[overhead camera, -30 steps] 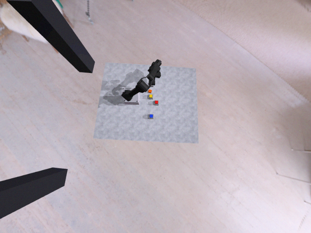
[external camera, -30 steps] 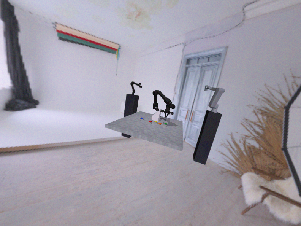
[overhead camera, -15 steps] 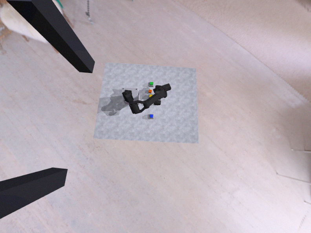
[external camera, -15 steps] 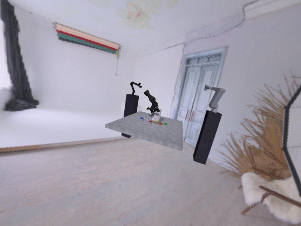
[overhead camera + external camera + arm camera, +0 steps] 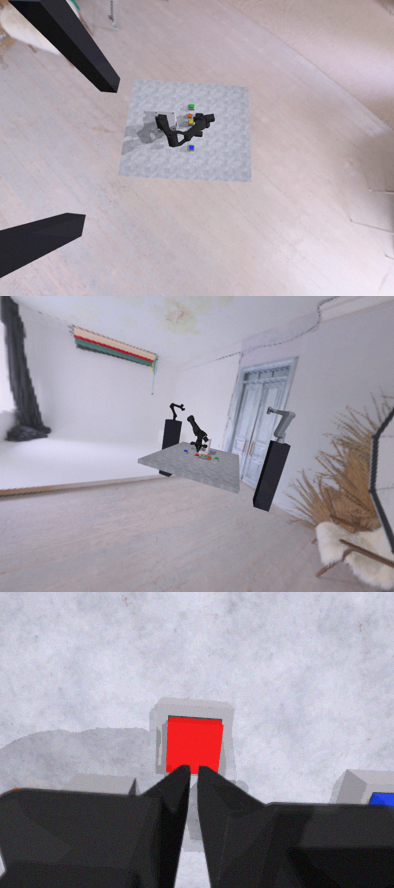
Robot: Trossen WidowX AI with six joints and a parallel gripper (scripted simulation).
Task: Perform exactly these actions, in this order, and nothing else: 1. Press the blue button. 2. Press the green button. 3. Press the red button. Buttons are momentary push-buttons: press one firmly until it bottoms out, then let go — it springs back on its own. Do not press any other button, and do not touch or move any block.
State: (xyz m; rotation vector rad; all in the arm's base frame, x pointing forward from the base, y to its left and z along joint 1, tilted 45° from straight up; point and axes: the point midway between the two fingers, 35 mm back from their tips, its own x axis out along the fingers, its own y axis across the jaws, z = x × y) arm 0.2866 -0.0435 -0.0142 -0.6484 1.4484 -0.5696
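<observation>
The red button lies 30 mm below my gripper tip. Also, from my gripper tip: green button 210 mm to the left, 70 mm behind, 30 mm below; then yellow button 70 mm behind, 60 mm to the left, 30 mm below; then blue button 160 mm to the right, 40 mm behind, 30 mm below.
</observation>
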